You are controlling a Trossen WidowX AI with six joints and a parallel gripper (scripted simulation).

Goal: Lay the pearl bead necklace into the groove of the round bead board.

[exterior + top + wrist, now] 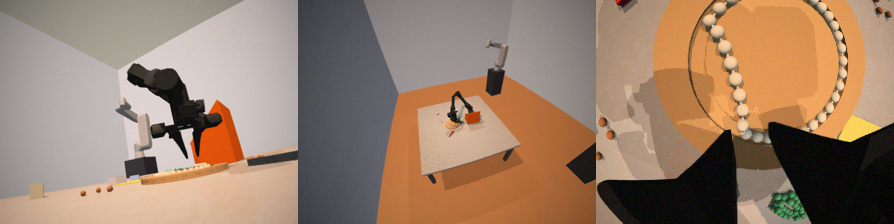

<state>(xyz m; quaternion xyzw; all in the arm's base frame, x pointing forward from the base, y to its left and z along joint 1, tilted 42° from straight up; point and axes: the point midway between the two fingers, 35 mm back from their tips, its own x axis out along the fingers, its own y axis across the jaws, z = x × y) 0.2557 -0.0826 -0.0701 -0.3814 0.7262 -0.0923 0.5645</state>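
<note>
My gripper tip is 5 cm short of the round wooden bead board, 3 cm above it and 1 cm to the left of it. From my gripper tip the other things lie so: tan cube (34 cm to the right, 22 cm ahead, 2 cm below); then yellow flat piece (18 cm to the right, 4 cm below, 1 cm behind); then red-handled tool (17 cm to the left, 11 cm ahead, 3 cm below).
</note>
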